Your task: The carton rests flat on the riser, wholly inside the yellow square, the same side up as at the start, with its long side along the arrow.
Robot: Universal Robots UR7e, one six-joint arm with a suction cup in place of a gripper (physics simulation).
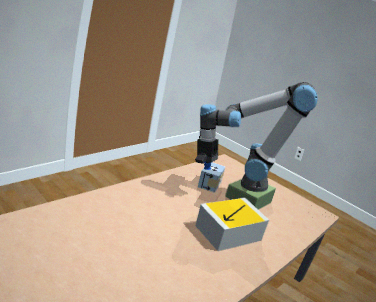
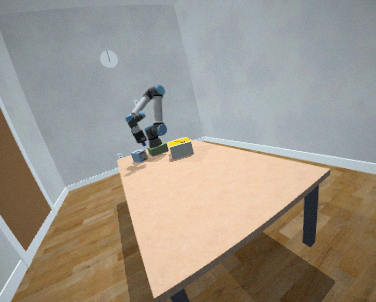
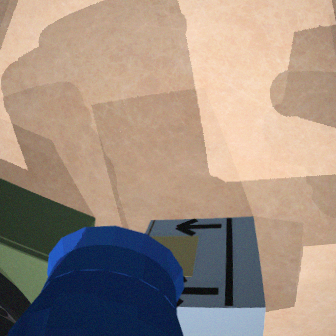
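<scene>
The carton is a small blue-grey box with black arrow marks and a tan patch on its side. It stands on the table next to the arm's green base. My suction cup hangs straight down, close over the carton's pale top face. I cannot tell whether it touches. It holds nothing. The grey riser stands nearer the front, with a yellow square and a black arrow on top. Nothing lies on it.
The arm's green base block stands right beside the carton, between it and the riser's back corner. The table's right edge runs close behind the riser.
</scene>
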